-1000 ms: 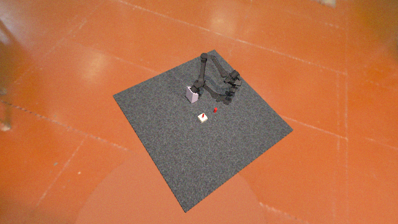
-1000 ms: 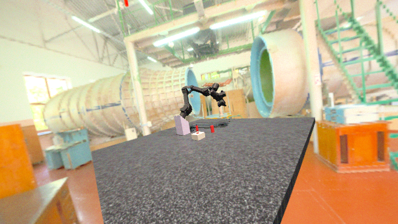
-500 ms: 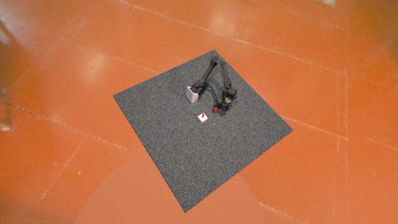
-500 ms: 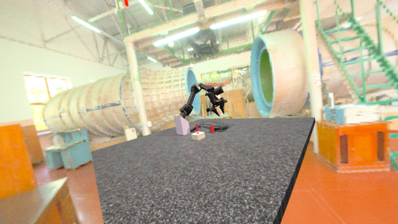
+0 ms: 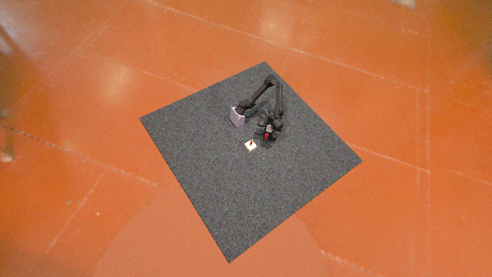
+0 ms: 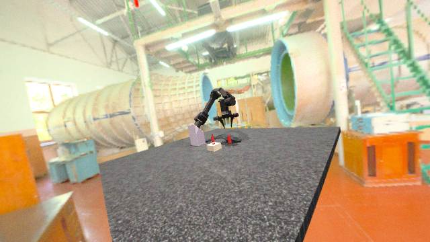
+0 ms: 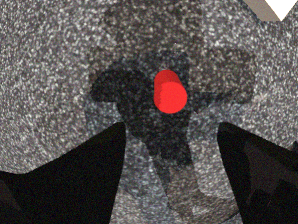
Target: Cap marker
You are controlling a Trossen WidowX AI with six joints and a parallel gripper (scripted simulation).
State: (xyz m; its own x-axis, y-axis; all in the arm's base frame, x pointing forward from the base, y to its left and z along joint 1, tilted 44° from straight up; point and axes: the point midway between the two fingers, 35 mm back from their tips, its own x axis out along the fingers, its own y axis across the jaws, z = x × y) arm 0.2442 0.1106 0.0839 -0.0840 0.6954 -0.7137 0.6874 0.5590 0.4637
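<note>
My gripper tip is now 9 cm above the red cap. The rest, counted from my gripper tip: holder block (16 cm to the right, 9 cm below, 1 cm ahead).
</note>
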